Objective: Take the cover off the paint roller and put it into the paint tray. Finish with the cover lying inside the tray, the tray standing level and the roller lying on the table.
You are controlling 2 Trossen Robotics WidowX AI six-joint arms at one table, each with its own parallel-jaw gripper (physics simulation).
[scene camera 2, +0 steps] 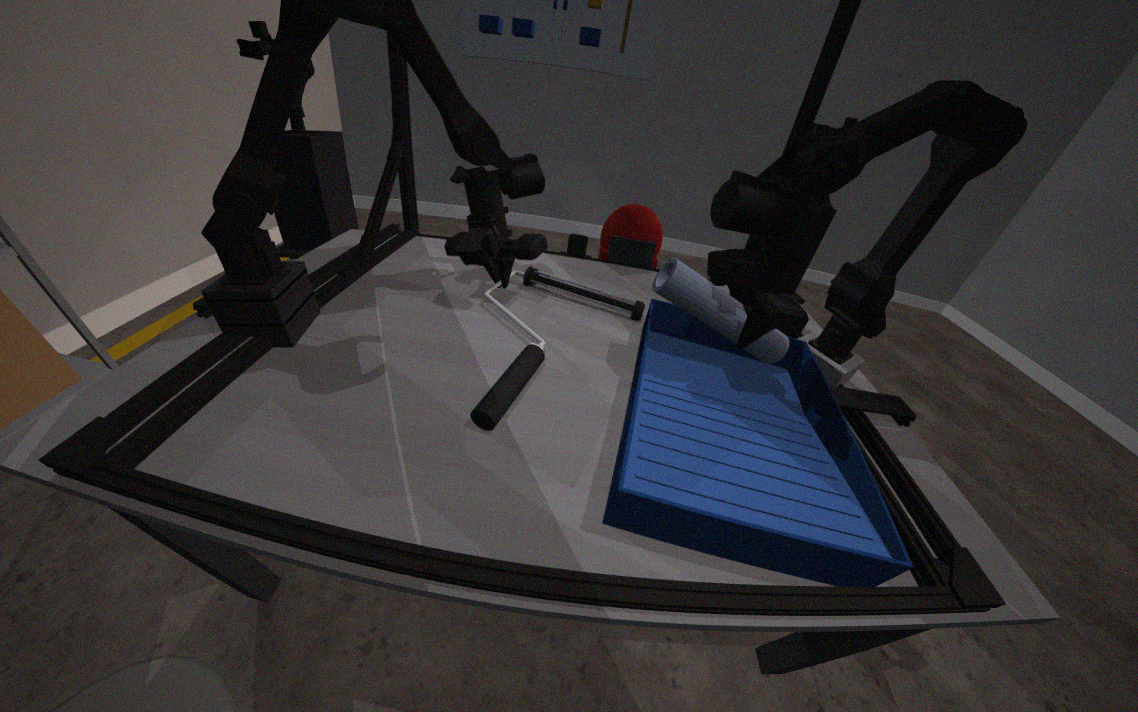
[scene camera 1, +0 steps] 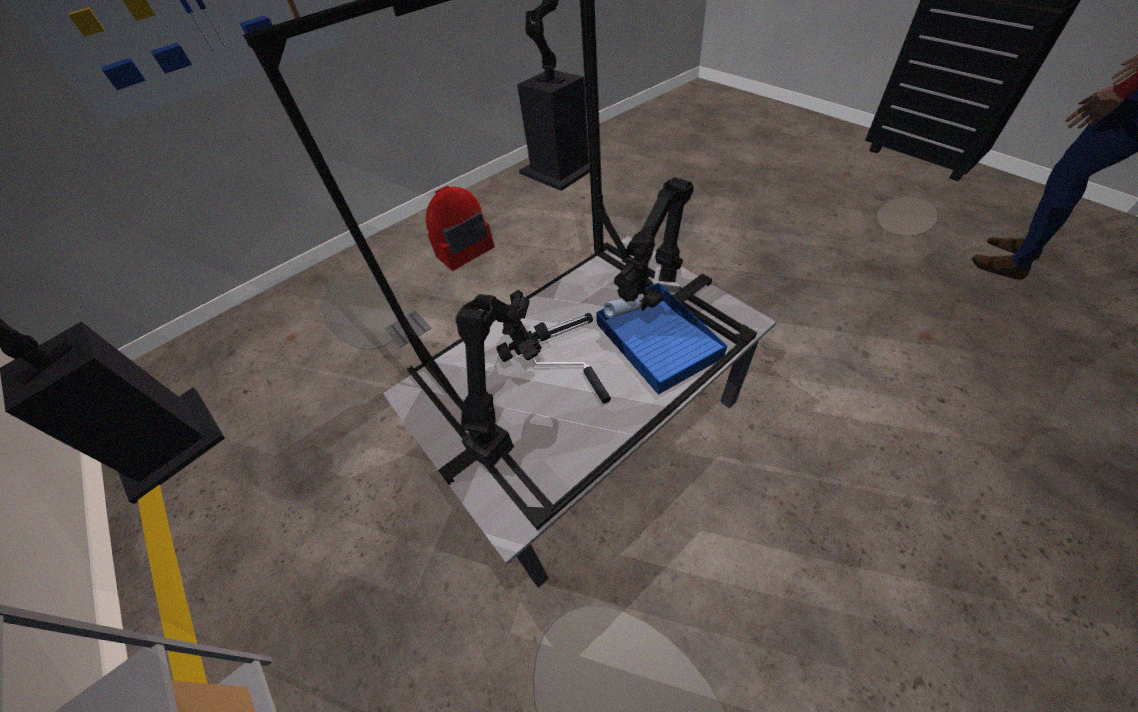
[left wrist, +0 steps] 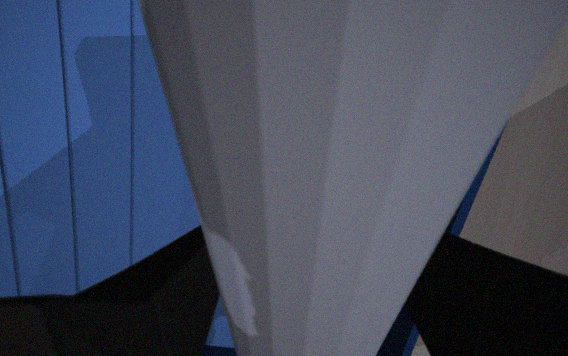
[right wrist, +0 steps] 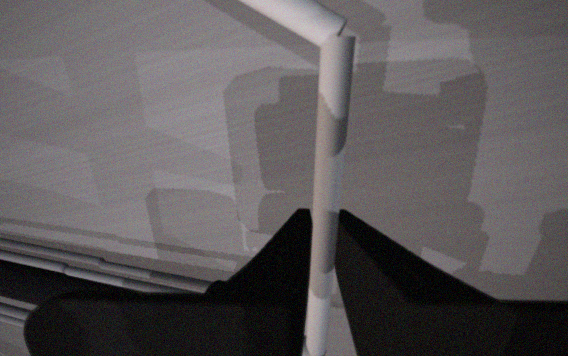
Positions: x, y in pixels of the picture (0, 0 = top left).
Labels:
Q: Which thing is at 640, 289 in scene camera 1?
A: My left gripper.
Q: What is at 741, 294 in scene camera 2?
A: My left gripper.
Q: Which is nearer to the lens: the blue paint tray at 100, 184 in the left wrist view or the pale roller cover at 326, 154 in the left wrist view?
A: The pale roller cover.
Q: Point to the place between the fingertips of my right gripper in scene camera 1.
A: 530, 353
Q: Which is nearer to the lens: the blue paint tray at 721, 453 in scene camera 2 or the pale roller cover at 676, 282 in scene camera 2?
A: The blue paint tray.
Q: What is my left gripper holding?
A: A pale roller cover.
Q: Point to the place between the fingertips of my right gripper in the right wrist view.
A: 320, 221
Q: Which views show the blue paint tray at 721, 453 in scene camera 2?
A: Scene camera 2, scene camera 1 and the left wrist view only.

